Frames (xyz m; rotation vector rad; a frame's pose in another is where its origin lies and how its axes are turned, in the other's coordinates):
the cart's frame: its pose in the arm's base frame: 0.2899 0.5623 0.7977 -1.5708 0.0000 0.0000
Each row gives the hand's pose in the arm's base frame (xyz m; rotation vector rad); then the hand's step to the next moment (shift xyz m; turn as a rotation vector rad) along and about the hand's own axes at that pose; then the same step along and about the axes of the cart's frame.
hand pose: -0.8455 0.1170 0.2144 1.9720 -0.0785 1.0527
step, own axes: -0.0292 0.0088 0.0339 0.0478 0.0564 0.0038
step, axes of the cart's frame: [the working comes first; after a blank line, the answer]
step, axes of the arm's base frame: -0.0006 -0.0392 -0.0233 0.0093 -0.0222 0.0700

-0.0006 0.0233 -0.0392 0.0093 -0.0700 -0.0222
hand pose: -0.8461 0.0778 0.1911 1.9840 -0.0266 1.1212
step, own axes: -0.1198 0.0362 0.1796 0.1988 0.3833 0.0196
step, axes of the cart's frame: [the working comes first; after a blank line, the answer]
step, axes of the arm's base frame: 0.0393 -0.1867 -0.1072 -0.0166 -0.1915 0.3872

0.0393 0.1072 -0.1867 -0.0166 -0.3872 -0.1915
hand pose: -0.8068 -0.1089 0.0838 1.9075 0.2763 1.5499
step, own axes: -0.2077 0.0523 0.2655 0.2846 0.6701 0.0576
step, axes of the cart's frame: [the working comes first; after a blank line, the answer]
step, axes of the arm's base frame: 0.1777 -0.2462 -0.1555 -0.0247 -0.3771 0.6250

0.1777 0.1556 -0.2462 -0.0247 -0.6249 -0.3771
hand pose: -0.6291 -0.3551 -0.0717 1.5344 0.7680 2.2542
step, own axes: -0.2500 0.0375 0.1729 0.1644 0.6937 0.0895
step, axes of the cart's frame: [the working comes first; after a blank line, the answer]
step, axes of the arm's base frame: 0.2564 -0.1181 -0.1188 0.0515 -0.4515 0.5565

0.2564 0.1188 -0.1181 0.0515 -0.5565 -0.4515
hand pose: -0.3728 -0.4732 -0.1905 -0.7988 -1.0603 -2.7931
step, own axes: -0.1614 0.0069 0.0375 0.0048 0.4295 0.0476
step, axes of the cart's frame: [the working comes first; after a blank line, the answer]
step, axes of the arm's base frame: 0.1581 -0.0030 -0.0501 0.1123 -0.2974 0.2928

0.1581 0.0501 -0.0030 0.1123 -0.2928 -0.2974
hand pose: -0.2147 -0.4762 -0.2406 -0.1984 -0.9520 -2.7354
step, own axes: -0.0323 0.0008 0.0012 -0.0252 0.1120 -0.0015
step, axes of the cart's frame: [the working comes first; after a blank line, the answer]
step, axes of the arm's base frame: 0.0314 0.0059 -0.0052 0.0541 -0.0815 0.0601

0.0314 0.0052 0.0059 0.0541 -0.0601 -0.0815
